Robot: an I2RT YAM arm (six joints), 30 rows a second.
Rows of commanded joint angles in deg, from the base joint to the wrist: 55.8, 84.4, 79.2, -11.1, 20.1, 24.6; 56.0, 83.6, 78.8, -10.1, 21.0, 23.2; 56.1, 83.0, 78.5, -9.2, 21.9, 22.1; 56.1, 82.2, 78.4, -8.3, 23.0, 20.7; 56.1, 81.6, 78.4, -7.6, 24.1, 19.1; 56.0, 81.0, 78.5, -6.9, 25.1, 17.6; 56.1, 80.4, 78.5, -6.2, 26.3, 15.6; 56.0, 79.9, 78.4, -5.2, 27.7, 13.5; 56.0, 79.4, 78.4, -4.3, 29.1, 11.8
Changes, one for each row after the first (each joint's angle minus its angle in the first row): 0.2, -0.8, -0.4, 1.0, 0.9, -1.4; 0.3, -1.4, -0.7, 1.9, 1.8, -2.5; 0.3, -2.2, -0.8, 2.8, 2.9, -3.9; 0.3, -2.8, -0.8, 3.5, 4.0, -5.5; 0.2, -3.4, -0.7, 4.2, 5.0, -7.0; 0.3, -4.0, -0.7, 4.9, 6.2, -9.0; 0.2, -4.5, -0.8, 5.9, 7.6, -11.1; 0.2, -5.0, -0.8, 6.8, 9.0, -12.8
